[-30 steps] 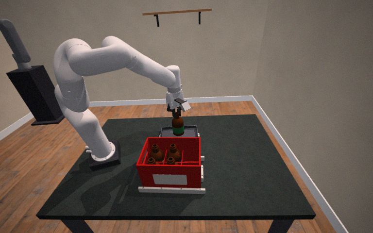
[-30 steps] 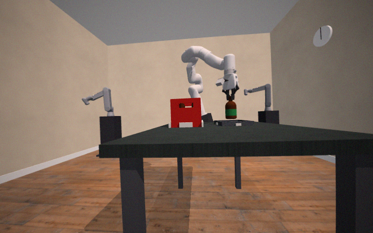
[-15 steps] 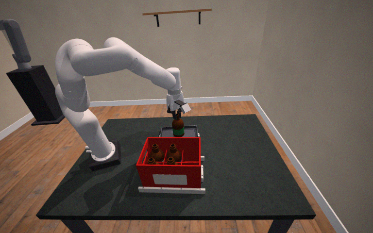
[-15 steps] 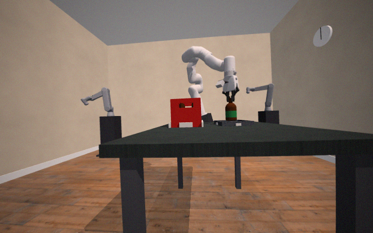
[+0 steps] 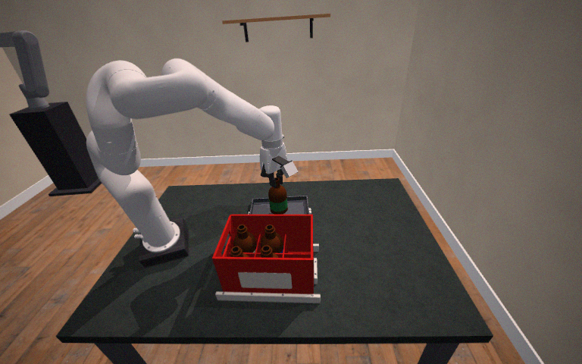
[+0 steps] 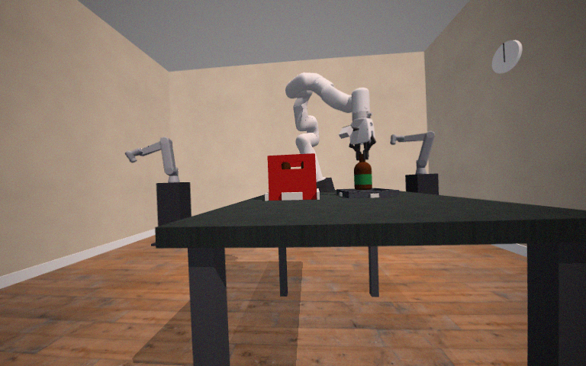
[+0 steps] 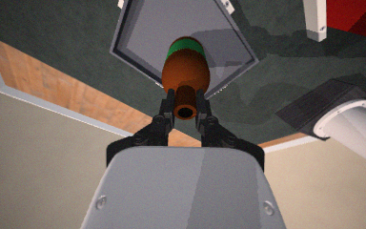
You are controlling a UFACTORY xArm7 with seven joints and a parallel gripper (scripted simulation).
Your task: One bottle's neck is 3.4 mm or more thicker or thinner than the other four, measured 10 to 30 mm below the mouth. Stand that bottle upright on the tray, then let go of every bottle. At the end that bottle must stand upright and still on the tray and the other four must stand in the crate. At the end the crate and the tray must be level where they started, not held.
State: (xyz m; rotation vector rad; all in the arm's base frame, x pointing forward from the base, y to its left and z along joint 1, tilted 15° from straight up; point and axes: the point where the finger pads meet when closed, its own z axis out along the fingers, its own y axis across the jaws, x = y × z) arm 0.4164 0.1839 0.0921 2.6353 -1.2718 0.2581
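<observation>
My hand is 16 cm above the tray. From my hand the other things lie so: crate 3 cm behind, 30 cm to the right, 9 cm below.
</observation>
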